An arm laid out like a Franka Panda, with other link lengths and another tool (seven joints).
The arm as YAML. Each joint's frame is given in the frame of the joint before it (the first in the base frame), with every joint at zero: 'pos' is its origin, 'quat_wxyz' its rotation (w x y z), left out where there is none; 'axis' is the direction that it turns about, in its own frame. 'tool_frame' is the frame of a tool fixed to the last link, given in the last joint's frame.
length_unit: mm
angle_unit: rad
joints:
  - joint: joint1
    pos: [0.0, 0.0, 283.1]
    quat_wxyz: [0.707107, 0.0, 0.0, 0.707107]
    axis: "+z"
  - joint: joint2
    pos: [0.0, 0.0, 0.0]
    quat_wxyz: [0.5, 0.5, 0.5, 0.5]
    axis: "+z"
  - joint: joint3
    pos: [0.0, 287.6, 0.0]
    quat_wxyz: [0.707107, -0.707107, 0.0, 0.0]
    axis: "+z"
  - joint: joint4
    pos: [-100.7, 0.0, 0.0]
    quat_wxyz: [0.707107, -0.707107, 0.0, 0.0]
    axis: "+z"
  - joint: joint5
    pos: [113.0, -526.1, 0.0]
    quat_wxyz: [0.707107, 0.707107, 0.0, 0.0]
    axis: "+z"
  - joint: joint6
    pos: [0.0, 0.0, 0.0]
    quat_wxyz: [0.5, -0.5, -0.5, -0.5]
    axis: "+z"
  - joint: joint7
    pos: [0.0, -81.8, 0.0]
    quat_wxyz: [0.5, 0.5, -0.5, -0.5]
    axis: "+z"
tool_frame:
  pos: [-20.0, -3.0, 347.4]
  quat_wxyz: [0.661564, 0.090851, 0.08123, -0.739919]
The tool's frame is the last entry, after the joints.
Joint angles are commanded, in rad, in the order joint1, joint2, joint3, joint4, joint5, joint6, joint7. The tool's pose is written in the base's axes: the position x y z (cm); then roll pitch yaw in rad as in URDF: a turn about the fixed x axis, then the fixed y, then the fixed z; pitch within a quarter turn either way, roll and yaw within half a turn. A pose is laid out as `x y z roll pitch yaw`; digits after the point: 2 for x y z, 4 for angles.
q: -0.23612 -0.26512 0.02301 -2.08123 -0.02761 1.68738 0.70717
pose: 57.08 -11.83 21.52 -3.0526 -0.1440 0.7488
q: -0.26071 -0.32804 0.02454 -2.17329 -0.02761 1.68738 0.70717
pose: 53.84 -12.49 19.98 -3.0295 -0.1258 0.7219
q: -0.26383 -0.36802 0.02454 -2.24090 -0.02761 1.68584 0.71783
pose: 51.52 -12.12 18.45 -3.0075 -0.1068 0.7051
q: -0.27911 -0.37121 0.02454 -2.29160 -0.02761 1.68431 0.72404
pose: 49.27 -12.38 15.94 -2.9687 -0.0769 0.6797
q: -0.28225 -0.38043 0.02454 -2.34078 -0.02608 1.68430 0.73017
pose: 47.29 -11.99 13.89 -2.9370 -0.0530 0.6676
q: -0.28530 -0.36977 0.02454 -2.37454 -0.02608 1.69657 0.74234
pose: 46.03 -11.80 11.66 -2.9136 -0.0313 0.6520
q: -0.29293 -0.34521 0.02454 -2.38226 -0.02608 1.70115 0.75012
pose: 45.34 -11.96 10.11 -2.8930 -0.0130 0.6366
